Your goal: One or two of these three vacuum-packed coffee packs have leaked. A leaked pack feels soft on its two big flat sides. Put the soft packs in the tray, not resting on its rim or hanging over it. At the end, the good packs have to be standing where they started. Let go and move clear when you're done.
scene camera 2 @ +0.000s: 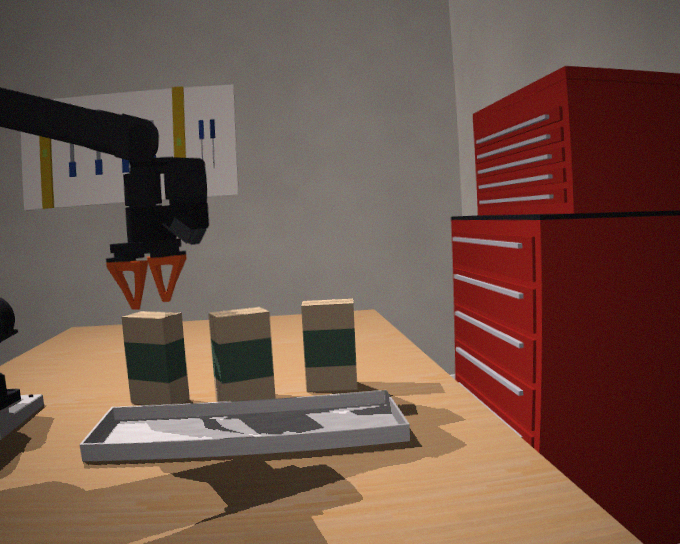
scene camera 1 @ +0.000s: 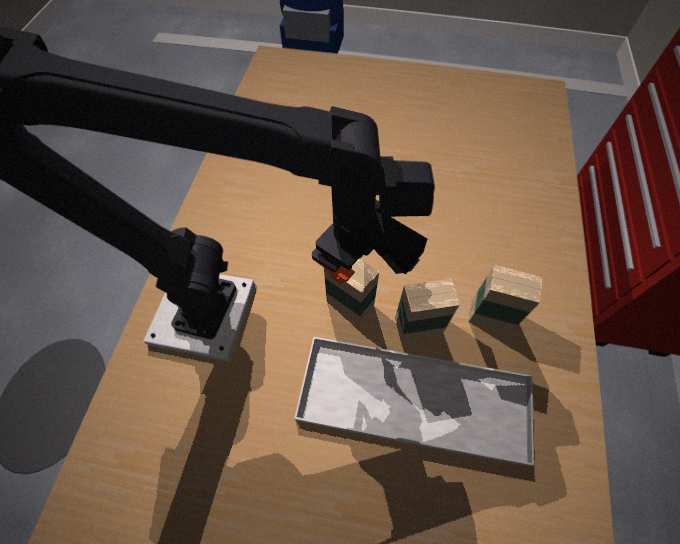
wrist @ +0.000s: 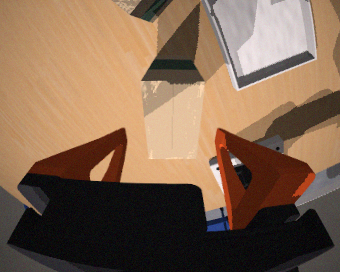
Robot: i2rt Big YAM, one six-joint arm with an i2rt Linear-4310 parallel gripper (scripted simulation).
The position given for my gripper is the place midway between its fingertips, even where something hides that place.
I see my gripper (scene camera 2: 151,305) and a grey tray (scene camera 1: 485,412).
The grey tray also shows in scene camera 2 (scene camera 2: 248,421). My gripper is seen too in scene camera 1 (scene camera 1: 352,264) and in the wrist view (wrist: 171,134).
